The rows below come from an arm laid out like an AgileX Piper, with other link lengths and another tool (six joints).
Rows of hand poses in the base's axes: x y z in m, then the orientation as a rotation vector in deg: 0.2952, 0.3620, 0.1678, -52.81, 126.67, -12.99; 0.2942, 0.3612, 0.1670, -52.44, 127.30, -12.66; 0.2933, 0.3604, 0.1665, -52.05, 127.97, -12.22; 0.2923, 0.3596, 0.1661, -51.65, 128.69, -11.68; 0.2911, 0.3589, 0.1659, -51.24, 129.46, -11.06; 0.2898, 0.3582, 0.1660, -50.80, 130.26, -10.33; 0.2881, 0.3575, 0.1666, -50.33, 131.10, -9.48; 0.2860, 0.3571, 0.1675, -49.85, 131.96, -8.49; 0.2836, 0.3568, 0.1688, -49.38, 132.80, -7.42; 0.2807, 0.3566, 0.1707, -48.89, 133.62, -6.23; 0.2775, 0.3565, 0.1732, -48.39, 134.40, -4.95; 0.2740, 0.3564, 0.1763, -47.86, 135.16, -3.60; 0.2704, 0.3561, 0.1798, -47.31, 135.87, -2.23; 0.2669, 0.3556, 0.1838, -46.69, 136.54, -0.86; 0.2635, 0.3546, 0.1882, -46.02, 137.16, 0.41; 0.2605, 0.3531, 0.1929, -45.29, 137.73, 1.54; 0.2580, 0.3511, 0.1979, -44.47, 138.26, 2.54; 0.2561, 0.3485, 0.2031, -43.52, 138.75, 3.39
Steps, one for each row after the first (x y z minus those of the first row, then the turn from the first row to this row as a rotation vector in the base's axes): -0.0010, -0.0008, -0.0008, 0.25, 0.51, -0.36; -0.0019, -0.0016, -0.0013, 0.58, 1.08, -0.71; -0.0029, -0.0024, -0.0017, 0.96, 1.71, -1.05; -0.0041, -0.0031, -0.0019, 1.39, 2.41, -1.39; -0.0054, -0.0038, -0.0018, 1.90, 3.15, -1.74; -0.0071, -0.0045, -0.0012, 2.49, 3.95, -2.08; -0.0092, -0.0049, -0.0003, 3.16, 4.80, -2.39; -0.0116, -0.0052, 0.0010, 3.88, 5.66, -2.67; -0.0145, -0.0054, 0.0029, 4.69, 6.53, -2.92; -0.0177, -0.0055, 0.0054, 5.56, 7.40, -3.14; -0.0212, -0.0056, 0.0085, 6.48, 8.27, -3.35; -0.0248, -0.0059, 0.0120, 7.43, 9.10, -3.55; -0.0283, -0.0064, 0.0160, 8.40, 9.89, -3.79; -0.0317, -0.0074, 0.0204, 9.33, 10.61, -4.07; -0.0347, -0.0089, 0.0251, 10.20, 11.23, -4.41; -0.0372, -0.0109, 0.0301, 11.02, 11.77, -4.82; -0.0391, -0.0135, 0.0353, 11.80, 12.20, -5.35
